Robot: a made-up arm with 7 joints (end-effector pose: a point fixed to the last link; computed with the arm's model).
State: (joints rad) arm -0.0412 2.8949 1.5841 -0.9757 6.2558 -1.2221 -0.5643
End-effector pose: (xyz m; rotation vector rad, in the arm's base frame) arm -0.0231 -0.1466 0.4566 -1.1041 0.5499 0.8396
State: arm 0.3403 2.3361 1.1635 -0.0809 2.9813 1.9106 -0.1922
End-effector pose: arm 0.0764 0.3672 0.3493 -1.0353 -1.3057 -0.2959
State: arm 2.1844 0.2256 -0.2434 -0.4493 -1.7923 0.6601 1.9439
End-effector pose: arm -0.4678 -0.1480 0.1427 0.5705 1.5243 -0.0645
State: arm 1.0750 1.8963 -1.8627 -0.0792 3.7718 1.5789 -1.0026
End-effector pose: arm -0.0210 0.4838 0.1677 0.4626 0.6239 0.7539
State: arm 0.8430 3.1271 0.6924 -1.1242 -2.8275 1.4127 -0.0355
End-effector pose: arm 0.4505 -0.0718 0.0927 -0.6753 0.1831 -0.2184
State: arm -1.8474 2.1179 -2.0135 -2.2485 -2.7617 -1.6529 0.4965
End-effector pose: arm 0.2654 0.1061 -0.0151 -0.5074 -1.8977 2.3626
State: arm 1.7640 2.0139 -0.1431 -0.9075 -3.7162 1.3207 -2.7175
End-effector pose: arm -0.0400 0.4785 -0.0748 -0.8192 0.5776 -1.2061
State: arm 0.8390 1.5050 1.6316 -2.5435 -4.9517 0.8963 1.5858
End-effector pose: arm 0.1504 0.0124 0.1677 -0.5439 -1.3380 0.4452
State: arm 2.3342 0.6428 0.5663 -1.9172 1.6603 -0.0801 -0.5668
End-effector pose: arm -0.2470 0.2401 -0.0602 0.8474 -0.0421 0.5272
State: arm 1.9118 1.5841 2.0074 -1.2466 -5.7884 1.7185 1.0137
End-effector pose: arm 0.1785 0.3599 0.2065 1.5278 -0.5385 1.6114
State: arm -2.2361 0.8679 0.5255 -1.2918 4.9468 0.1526 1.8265
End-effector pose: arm 0.0001 0.1619 0.4157 0.5010 2.4399 -0.4730
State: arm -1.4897 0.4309 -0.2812 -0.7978 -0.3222 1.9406 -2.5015
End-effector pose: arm 0.4637 -0.0796 0.1513 0.8167 0.9410 -2.1374
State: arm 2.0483 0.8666 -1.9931 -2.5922 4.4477 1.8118 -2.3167
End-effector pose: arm -0.0199 -0.2110 0.0388 0.8938 -0.3667 2.8756
